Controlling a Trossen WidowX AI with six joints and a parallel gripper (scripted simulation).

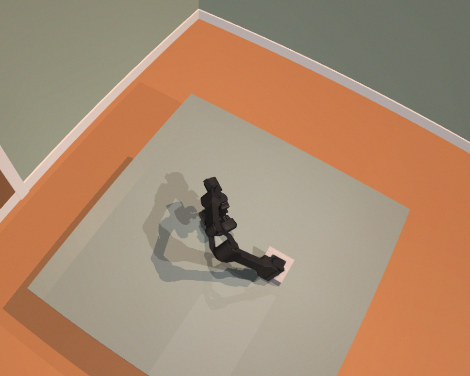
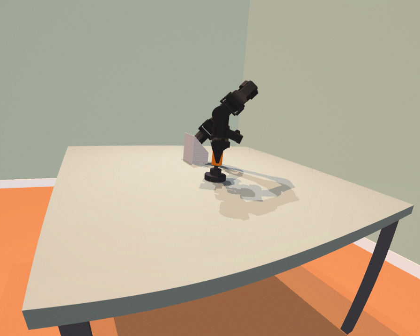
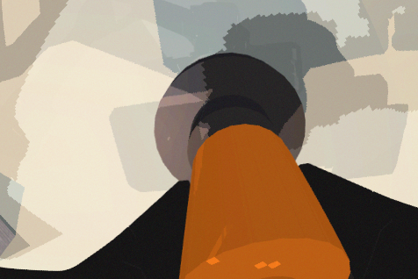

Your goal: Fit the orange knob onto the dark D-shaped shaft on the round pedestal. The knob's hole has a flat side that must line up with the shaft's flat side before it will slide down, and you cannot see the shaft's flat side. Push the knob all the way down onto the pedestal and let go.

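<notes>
The orange knob is 2 cm above my gripper tip. Round my gripper tip: dark pedestal 4 cm below.
</notes>
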